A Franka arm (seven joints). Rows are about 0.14 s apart.
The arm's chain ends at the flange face. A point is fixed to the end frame.
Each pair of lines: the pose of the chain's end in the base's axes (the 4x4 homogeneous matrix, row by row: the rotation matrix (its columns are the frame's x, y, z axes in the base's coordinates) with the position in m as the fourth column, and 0 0 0 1 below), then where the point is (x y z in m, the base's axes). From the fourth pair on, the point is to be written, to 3 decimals.
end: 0.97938 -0.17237 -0.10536 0.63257; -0.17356 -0.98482 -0.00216 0.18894; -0.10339 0.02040 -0.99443 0.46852; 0 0 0 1
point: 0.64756 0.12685 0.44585
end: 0.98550 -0.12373 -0.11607 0.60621; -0.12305 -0.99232 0.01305 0.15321; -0.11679 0.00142 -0.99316 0.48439; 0 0 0 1
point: 0.62397 0.09241 0.46027
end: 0.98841 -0.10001 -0.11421 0.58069; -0.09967 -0.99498 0.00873 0.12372; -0.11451 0.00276 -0.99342 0.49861; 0 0 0 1
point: 0.59995 0.06333 0.47463
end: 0.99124 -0.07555 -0.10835 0.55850; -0.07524 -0.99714 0.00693 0.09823; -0.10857 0.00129 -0.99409 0.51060; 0 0 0 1
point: 0.579 0.038 0.487
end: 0.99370 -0.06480 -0.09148 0.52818; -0.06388 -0.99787 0.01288 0.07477; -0.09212 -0.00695 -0.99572 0.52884; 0 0 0 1
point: 0.550 0.015 0.505
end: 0.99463 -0.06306 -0.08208 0.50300; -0.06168 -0.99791 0.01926 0.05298; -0.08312 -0.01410 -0.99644 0.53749; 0 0 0 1
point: 0.525 -0.006 0.513
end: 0.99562 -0.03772 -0.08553 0.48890; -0.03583 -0.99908 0.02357 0.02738; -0.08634 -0.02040 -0.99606 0.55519; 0 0 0 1
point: 0.513 -0.031 0.531
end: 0.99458 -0.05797 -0.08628 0.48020; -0.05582 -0.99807 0.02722 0.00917; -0.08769 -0.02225 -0.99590 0.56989; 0 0 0 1
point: 0.503 -0.050 0.545
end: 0.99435 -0.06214 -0.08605 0.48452; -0.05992 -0.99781 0.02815 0.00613; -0.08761 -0.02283 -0.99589 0.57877; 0 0 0 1
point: 0.507 -0.053 0.554
